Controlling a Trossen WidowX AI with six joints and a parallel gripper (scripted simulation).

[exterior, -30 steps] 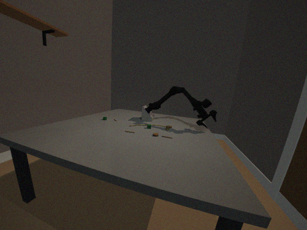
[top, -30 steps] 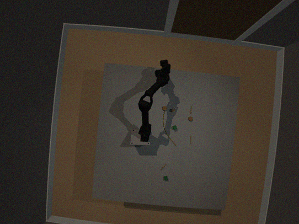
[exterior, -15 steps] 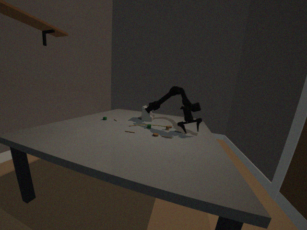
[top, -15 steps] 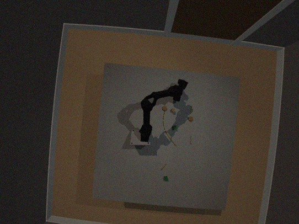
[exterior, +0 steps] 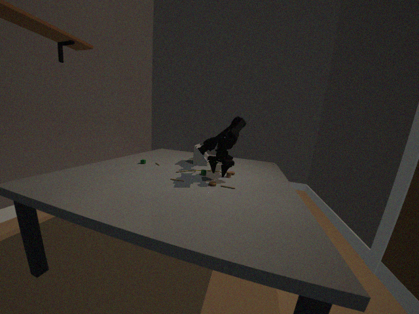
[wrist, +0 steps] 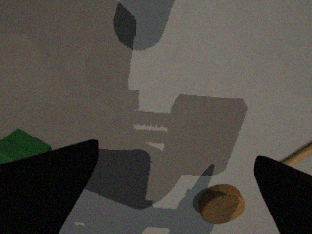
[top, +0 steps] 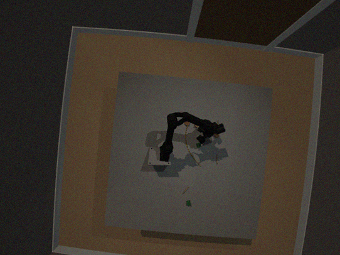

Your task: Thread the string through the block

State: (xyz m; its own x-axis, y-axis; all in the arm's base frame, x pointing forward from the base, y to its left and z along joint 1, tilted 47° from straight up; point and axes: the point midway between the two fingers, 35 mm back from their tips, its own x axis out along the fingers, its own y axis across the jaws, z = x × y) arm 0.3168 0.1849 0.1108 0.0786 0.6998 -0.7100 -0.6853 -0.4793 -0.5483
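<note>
Right now my gripper tip is 6 cm past the green cube, 10 cm to the left of it and 2 cm above it. From my gripper tip the other things lie so: wooden disc (9 cm ahead, 1 cm to the right, 3 cm below); thin wooden stick (6 cm behind, 24 cm to the right, 3 cm below).
</note>
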